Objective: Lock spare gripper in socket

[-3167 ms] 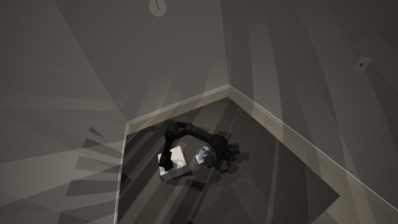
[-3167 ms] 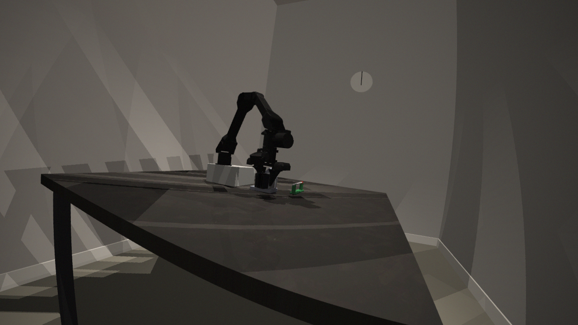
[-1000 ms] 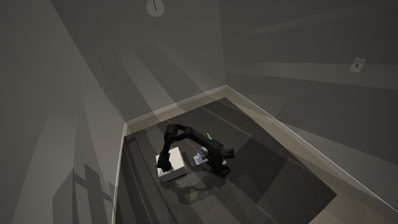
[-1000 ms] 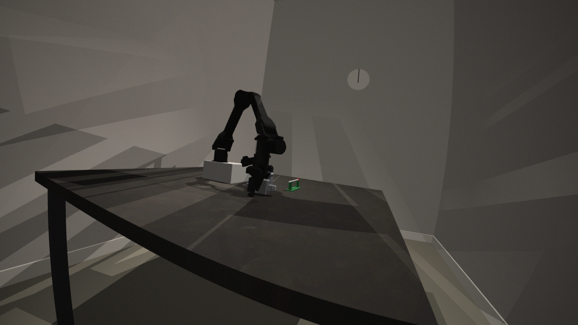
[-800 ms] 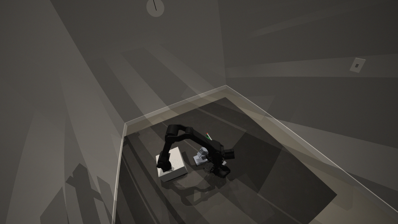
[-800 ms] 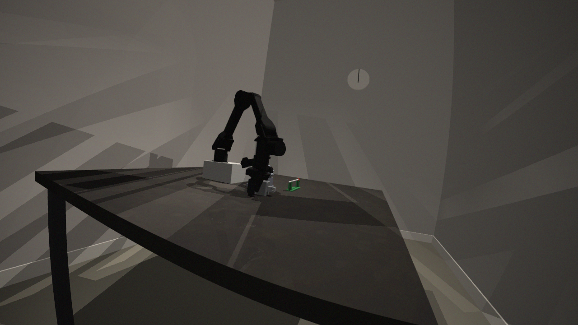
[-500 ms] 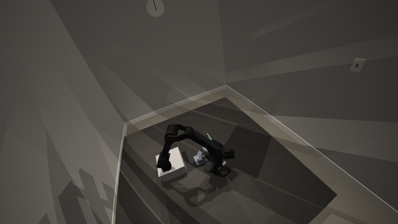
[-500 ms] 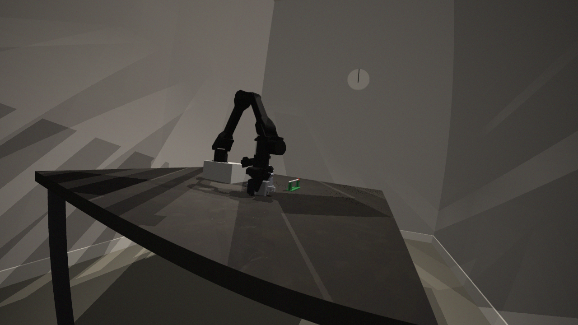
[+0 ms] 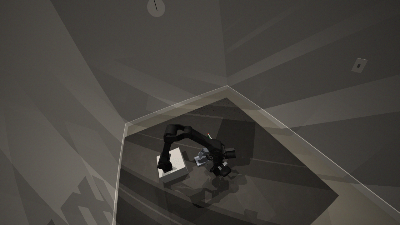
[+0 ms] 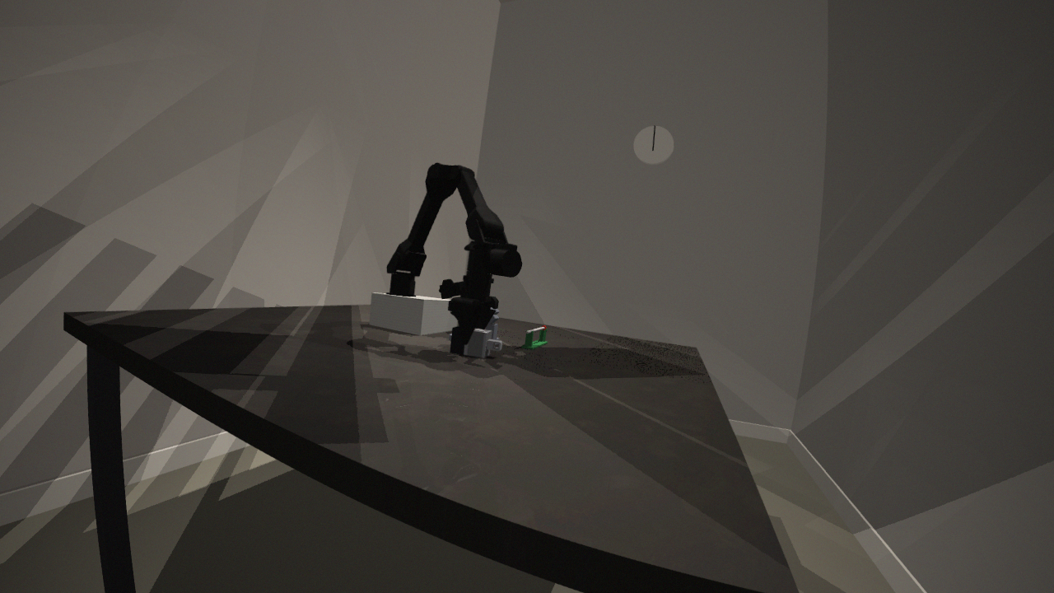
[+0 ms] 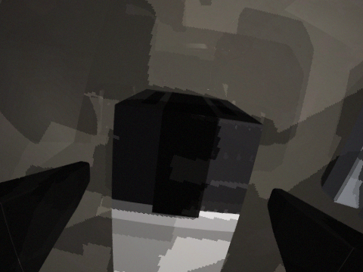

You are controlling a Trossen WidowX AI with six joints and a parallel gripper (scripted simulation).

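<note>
Now: the spare gripper 2 cm ahead of my gripper tip. The rest, counted from my gripper tip: green cradle: 25 cm to the left, 8 cm ahead; grey mount: 14 cm to the left, 4 cm behind, 3 cm above.
</note>
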